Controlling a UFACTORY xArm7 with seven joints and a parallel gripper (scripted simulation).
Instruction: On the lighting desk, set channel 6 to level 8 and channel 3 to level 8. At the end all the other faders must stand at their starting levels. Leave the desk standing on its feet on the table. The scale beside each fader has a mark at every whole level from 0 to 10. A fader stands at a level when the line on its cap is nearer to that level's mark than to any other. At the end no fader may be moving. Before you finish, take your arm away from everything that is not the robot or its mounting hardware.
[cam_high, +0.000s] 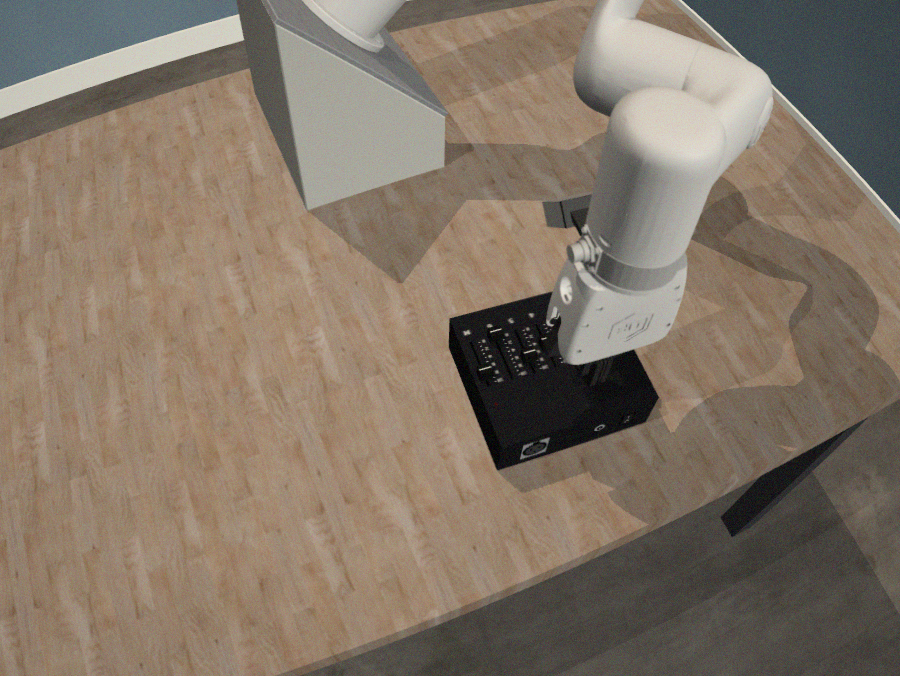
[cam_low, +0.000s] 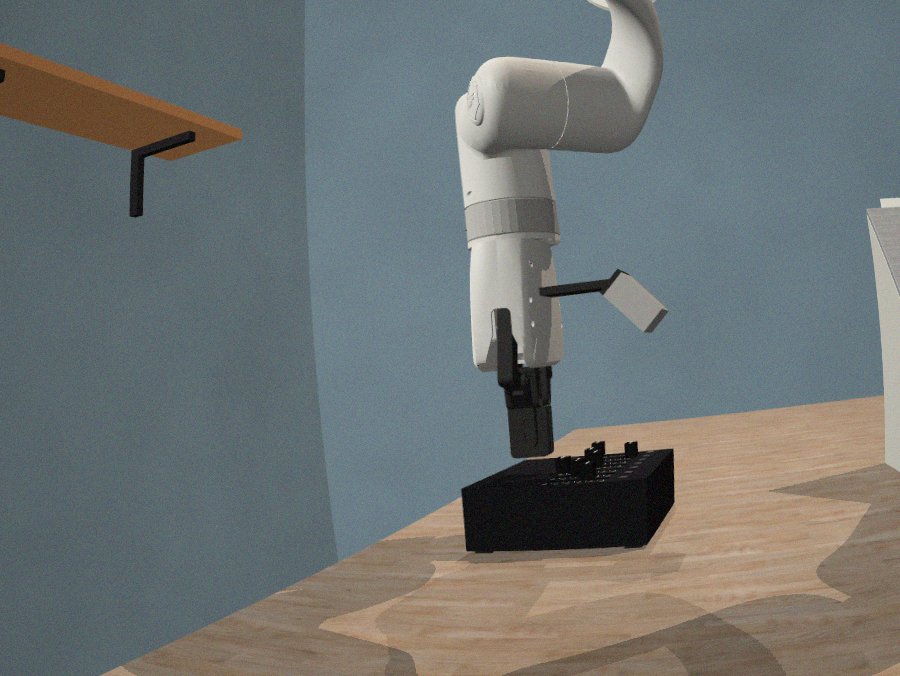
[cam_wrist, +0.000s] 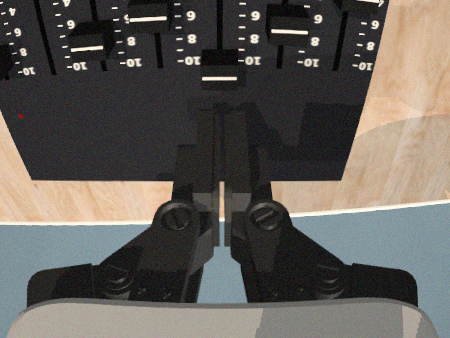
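Right now the channel 3 fader cap is 30 mm below my hand and 30 mm behind it. The rest, counted from my hand: master fader cap: 90 mm to the right, 40 mm behind, 30 mm below; then channel 5 fader cap: 40 mm to the right, 40 mm behind, 30 mm below; then channel 6 fader cap: 70 mm to the right, 70 mm behind, 30 mm below.
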